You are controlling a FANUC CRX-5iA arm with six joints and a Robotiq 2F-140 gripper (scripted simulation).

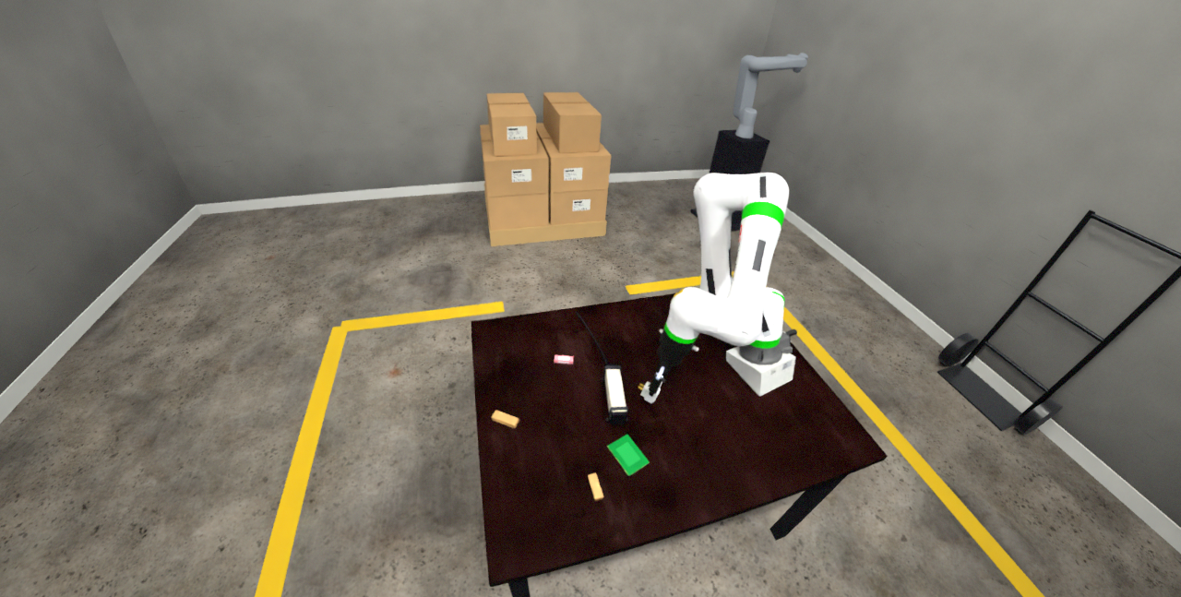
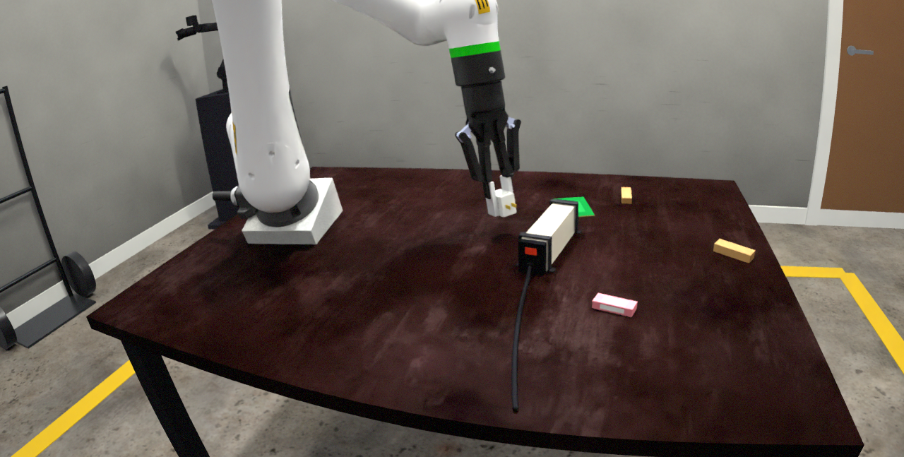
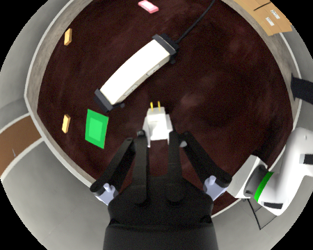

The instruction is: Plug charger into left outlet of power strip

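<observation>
Now: hand 110 mm short of the power strip, 70 mm to the left of it and 50 mm above it. Also, from my hand: white charger 10 mm ahead, 10 mm to the right, 10 mm below; flat piece 140 mm ahead, 130 mm to the left, 80 mm below; red switch 70 mm ahead, 160 mm to the right, 40 mm below.
</observation>
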